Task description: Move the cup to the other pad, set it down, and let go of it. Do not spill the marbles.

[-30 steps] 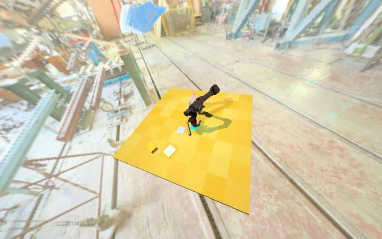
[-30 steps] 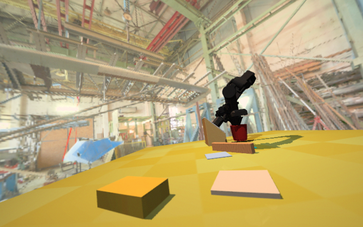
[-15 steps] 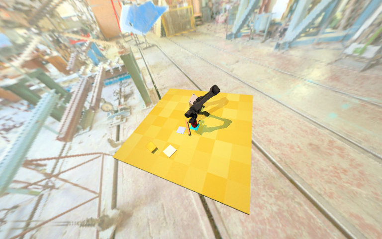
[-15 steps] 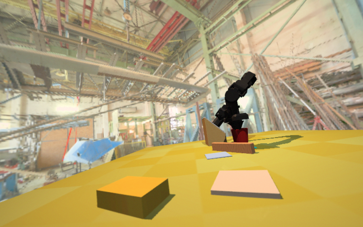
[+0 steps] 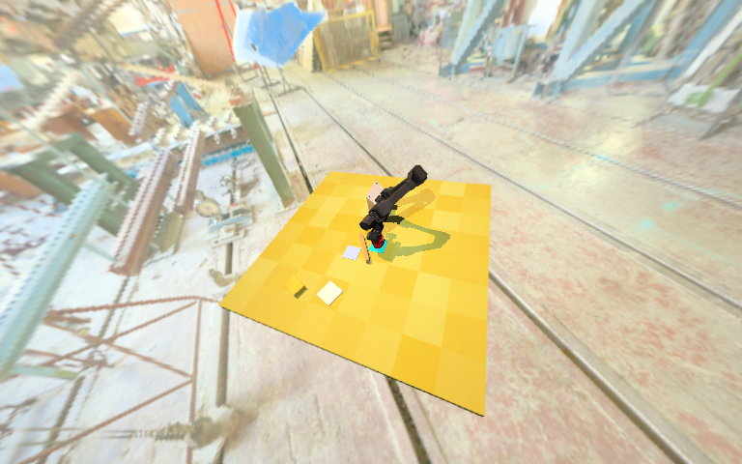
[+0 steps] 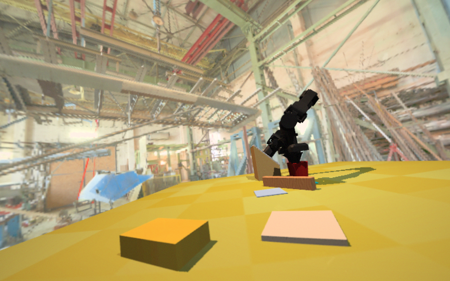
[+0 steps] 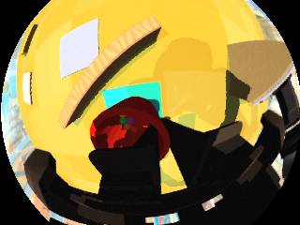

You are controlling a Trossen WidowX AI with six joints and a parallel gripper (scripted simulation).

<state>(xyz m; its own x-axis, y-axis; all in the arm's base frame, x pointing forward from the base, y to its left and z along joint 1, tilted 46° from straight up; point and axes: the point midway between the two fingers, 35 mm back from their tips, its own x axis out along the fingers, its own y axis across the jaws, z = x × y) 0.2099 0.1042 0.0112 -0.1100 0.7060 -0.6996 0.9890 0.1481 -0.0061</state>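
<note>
My gripper tip is now 3 cm short of the red cup. From my gripper tip the other things lie so: pale pad (13 cm ahead, 12 cm to the right, 5 cm below); then wooden bar (8 cm ahead, 6 cm to the right, 4 cm below); then cyan pad (5 cm below, 3 cm ahead).
</note>
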